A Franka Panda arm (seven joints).
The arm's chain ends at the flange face. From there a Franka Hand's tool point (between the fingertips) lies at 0.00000 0.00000 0.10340 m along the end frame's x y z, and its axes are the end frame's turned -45 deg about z.
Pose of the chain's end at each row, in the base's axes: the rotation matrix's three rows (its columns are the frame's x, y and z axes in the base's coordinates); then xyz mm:
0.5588, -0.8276, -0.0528; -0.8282, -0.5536, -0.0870; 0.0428, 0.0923, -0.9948; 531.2, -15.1, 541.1
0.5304, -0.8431, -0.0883; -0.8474, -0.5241, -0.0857; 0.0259, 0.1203, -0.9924; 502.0, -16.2, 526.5
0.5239, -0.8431, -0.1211; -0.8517, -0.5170, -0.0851; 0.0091, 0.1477, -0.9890; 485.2, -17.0, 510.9
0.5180, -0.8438, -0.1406; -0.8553, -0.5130, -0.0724; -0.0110, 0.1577, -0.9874; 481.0, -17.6, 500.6
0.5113, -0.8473, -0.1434; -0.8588, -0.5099, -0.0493; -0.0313, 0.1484, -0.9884; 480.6, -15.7, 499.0
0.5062, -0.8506, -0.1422; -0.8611, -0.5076, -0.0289; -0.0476, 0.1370, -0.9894; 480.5, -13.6, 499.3
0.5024, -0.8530, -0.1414; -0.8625, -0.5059, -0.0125; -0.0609, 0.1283, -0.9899; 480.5, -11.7, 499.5
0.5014, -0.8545, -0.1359; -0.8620, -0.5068, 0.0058; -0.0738, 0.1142, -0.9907; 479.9, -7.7, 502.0
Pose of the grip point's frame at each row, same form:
0.9803, -0.1901, -0.0528; -0.1942, -0.9771, -0.0870; -0.0350, 0.0955, -0.9948; 525.7, -24.1, 438.2
0.9712, -0.2211, -0.0883; -0.2286, -0.9698, -0.0857; -0.0668, 0.1034, -0.9924; 492.9, -25.1, 423.9
0.9666, -0.2257, -0.1211; -0.2367, -0.9678, -0.0851; -0.0980, 0.1109, -0.9890; 472.7, -25.8, 408.6
0.9629, -0.2304, -0.1406; -0.2420, -0.9675, -0.0724; -0.1193, 0.1037, -0.9874; 466.5, -25.1, 398.5
0.9607, -0.2376, -0.1434; -0.2467, -0.9678, -0.0493; -0.1271, 0.0828, -0.9884; 465.8, -20.8, 396.8
0.9594, -0.2435, -0.1422; -0.2500, -0.9678, -0.0289; -0.1305, 0.0632, -0.9894; 465.8, -16.6, 397.0
0.9584, -0.2479, -0.1414; -0.2522, -0.9676, -0.0125; -0.1338, 0.0477, -0.9899; 465.9, -13.0, 397.1
0.9588, -0.2497, -0.1359; -0.2512, -0.9679, 0.0058; -0.1329, 0.0286, -0.9907; 465.8, -7.1, 399.6

